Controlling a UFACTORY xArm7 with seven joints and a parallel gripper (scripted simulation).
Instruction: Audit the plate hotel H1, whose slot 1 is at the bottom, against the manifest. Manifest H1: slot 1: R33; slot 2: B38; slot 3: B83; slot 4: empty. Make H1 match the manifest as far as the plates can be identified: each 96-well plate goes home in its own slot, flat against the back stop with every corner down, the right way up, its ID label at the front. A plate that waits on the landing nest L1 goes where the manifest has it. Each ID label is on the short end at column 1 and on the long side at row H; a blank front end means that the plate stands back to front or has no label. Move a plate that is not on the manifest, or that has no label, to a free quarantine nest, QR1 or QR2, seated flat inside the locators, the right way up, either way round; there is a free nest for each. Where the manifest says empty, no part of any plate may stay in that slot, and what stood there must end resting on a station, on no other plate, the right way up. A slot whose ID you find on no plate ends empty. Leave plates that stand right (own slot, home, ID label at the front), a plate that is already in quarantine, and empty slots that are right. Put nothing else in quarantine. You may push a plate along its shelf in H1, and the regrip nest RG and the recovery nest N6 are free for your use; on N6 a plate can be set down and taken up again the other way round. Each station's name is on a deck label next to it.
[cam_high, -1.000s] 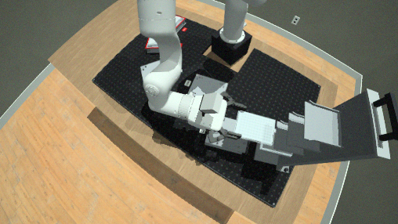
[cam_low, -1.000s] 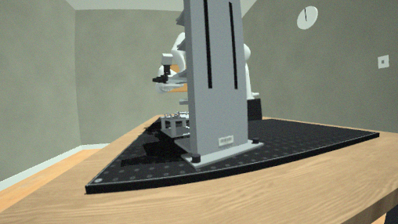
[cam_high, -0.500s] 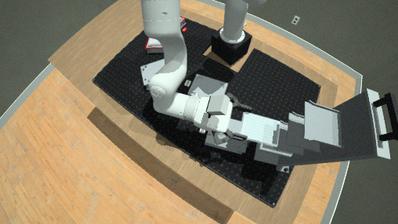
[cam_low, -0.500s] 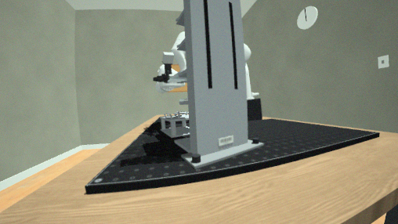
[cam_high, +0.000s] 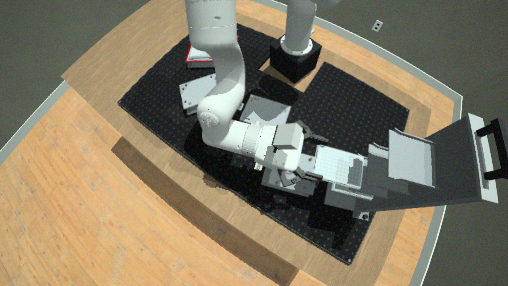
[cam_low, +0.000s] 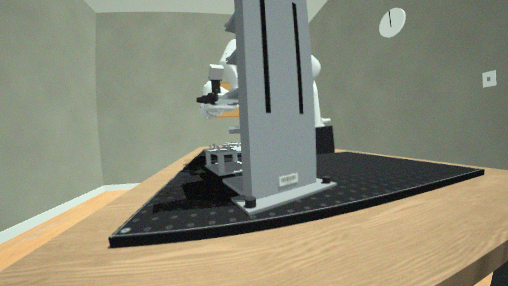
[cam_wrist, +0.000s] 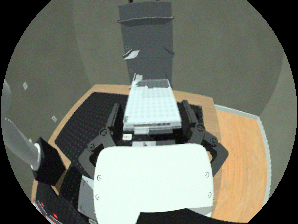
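The white 96-well plate lies 50 mm to the left of my hand, 30 mm behind it and 20 mm below it. Also, from my hand: grey plate: 120 mm to the left, 100 mm below, 70 mm behind; red-edged quarantine nest: 760 mm to the right, 280 mm behind, 180 mm below; plate hotel H1: 190 mm to the left, 100 mm behind.
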